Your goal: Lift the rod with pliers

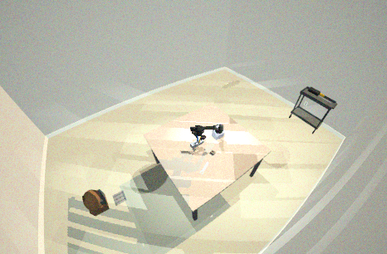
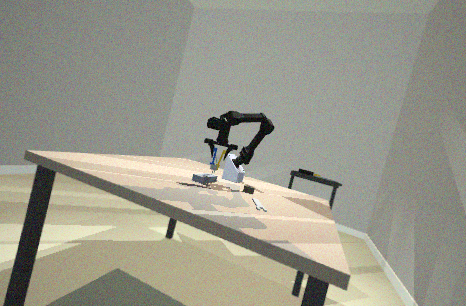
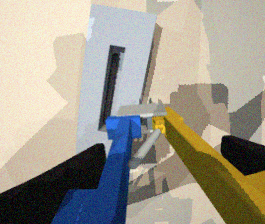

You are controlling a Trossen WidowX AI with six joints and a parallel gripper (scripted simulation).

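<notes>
My gripper tip is 5 cm to the left of the channel block and 12 cm above it. From my gripper tip the other things lie so: grey link bar 1 cm to the right; rod 5 cm to the right, 13 cm below; yellow handle 2 cm to the left.
</notes>
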